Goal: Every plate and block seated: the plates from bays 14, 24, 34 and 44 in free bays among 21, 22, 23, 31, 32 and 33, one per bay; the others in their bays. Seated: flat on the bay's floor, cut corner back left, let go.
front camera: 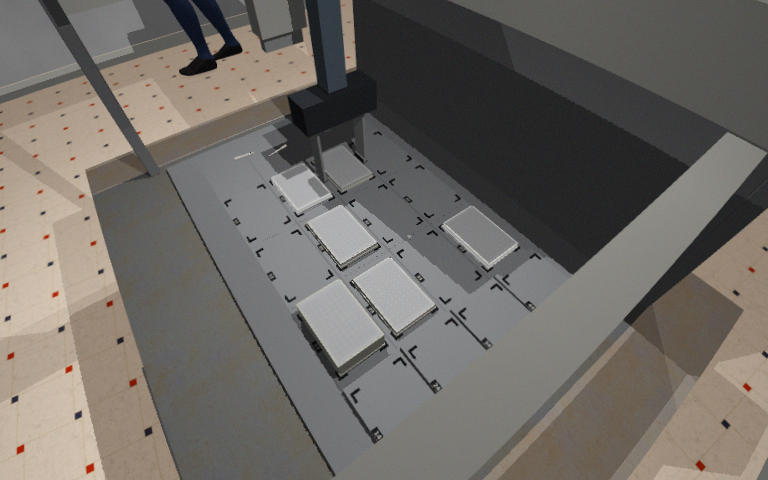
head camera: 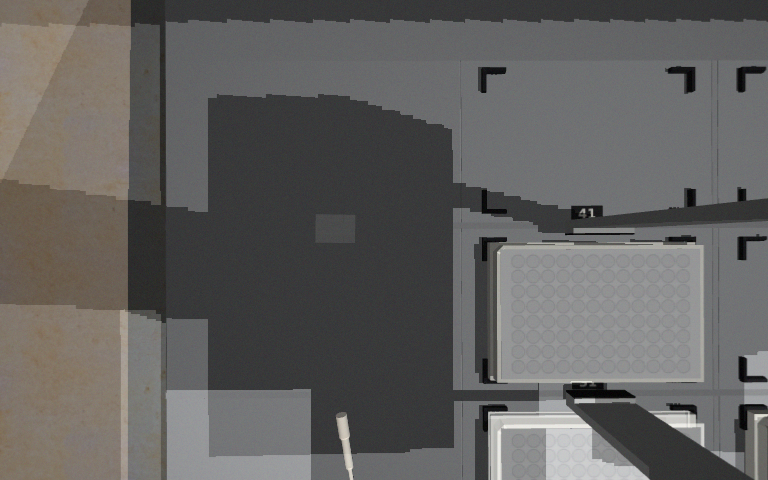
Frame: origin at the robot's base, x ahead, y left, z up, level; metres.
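Where they show: gripper, between the fingertips: (front camera: 341,167) (head camera: 594,312); robot's base, origin of its link: (front camera: 226,203).
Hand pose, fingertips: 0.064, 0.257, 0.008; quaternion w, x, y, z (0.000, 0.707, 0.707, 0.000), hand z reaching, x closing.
Observation:
Things, the pixels of their top centre, and the offset from my fingertips, as dx, dy, dz. "pt": a spot on its surface instead.
- pale plate, centre of its top: (head camera: 600,313) (front camera: 341,165) +0.000, +0.000, +0.006
- bay 22, a spot on its surface: (front camera: 342,234) pt +0.171, -0.108, +0.006
- bay 23, a spot on its surface: (front camera: 394,294) pt +0.334, -0.108, +0.006
- bay 43, a spot on its surface: (front camera: 479,234) pt +0.330, +0.104, +0.006
- tall block, centre of its top: (front camera: 338,319) +0.328, -0.214, +0.033
A pale plate (front camera: 346,164) (head camera: 600,339) lies in bay 31, looking flat, its cut corner back left. My gripper (front camera: 340,168) (head camera: 600,314) is open around it; the jaws stand beside its two long sides with narrow gaps. A plate (front camera: 299,189) (head camera: 521,452) lies in bay 21, partly hidden by a jaw in the head view. Other plates lie in bay 22 (front camera: 342,234), bay 23 (front camera: 394,294) and bay 43 (front camera: 479,234). A tall block (front camera: 339,322) stands in bay 13. Bays 14, 24, 34, 44, 32 and 33 hold no plate.
Thin white sticks (front camera: 243,155) (head camera: 342,427) lie on the deck at the left end. Black corner brackets mark the bays, such as bay 41 (head camera: 484,79). A high dark wall (front camera: 481,130) runs along the back, and a pale beam (front camera: 623,254) crosses the right side.

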